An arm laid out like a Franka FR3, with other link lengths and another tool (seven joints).
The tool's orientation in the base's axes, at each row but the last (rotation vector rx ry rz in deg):
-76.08 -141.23 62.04
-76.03 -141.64 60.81
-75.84 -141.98 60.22
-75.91 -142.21 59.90
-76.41 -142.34 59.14
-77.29 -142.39 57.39
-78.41 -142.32 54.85
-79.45 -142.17 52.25
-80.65 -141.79 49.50
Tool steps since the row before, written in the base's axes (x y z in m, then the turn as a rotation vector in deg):
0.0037 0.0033 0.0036 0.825 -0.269 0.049
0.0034 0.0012 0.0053 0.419 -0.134 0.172
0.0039 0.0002 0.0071 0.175 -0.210 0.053
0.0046 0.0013 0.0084 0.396 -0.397 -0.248
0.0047 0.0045 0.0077 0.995 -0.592 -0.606
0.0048 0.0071 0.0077 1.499 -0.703 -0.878
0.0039 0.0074 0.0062 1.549 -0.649 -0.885
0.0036 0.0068 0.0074 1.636 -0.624 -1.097
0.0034 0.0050 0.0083 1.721 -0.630 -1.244
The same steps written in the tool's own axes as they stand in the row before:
-0.0004 0.0013 -0.0060 -0.714 0.428 -0.250
-0.0021 -0.0007 -0.0060 -0.389 0.124 -0.237
-0.0035 -0.0018 -0.0071 -0.278 0.007 -0.006
-0.0034 -0.0017 -0.0089 -0.499 0.279 0.222
-0.0008 0.0001 -0.0101 -0.941 0.840 0.340
0.0014 0.0013 -0.0114 -1.276 1.315 0.393
0.0027 0.0019 -0.0099 -1.260 1.376 0.353
0.0024 0.0009 -0.0104 -1.256 1.570 0.477
0.0012 -0.0002 -0.0102 -1.287 1.712 0.565

